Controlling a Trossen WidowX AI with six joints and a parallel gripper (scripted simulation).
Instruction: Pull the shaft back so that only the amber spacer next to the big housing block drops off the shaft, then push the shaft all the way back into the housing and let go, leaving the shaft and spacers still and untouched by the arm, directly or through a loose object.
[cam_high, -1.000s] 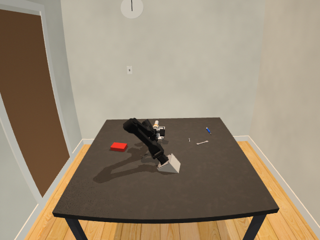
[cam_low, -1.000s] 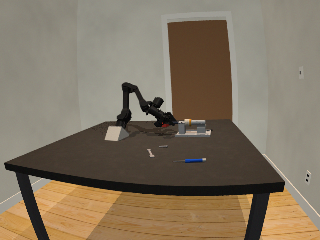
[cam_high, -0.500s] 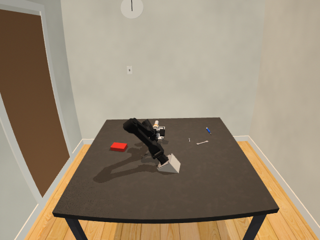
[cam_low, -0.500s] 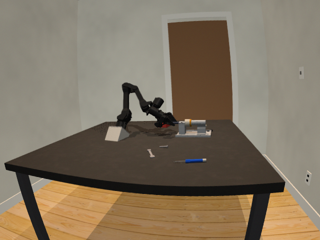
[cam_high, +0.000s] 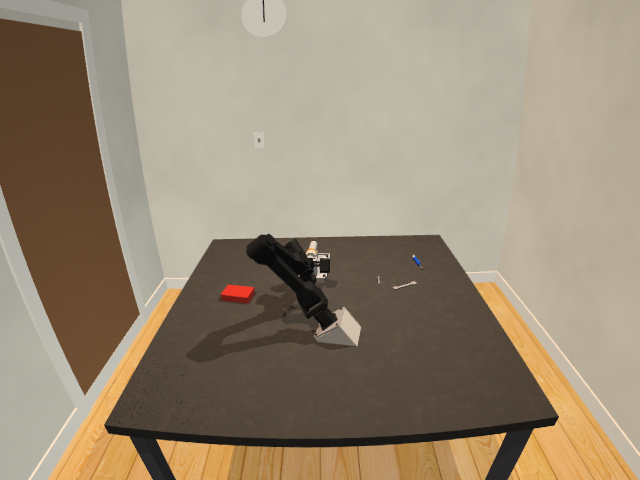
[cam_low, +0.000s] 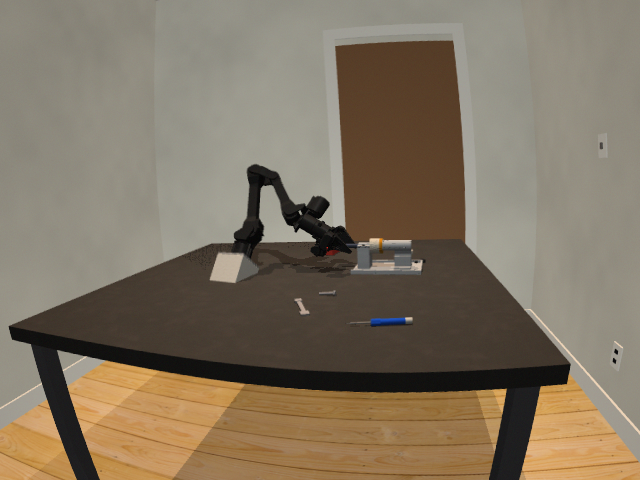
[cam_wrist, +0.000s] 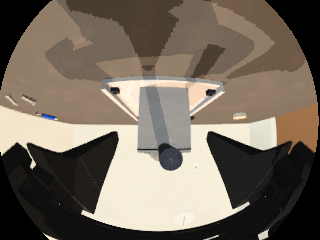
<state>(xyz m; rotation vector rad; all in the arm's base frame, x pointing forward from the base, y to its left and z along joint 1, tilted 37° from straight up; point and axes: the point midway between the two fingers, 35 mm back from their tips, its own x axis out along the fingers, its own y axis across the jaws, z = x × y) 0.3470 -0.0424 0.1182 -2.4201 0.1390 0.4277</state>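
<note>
My gripper is now 80 mm short of the dark shaft and 20 mm to the left of it. The rest, counted from my hand: bolt 40 mm behind, 300 mm to the right, 80 mm below; then shaft fixture 150 mm ahead, 30 mm to the right, 30 mm below; then amber spacer 120 mm ahead, 20 mm to the right, 10 mm below.
</note>
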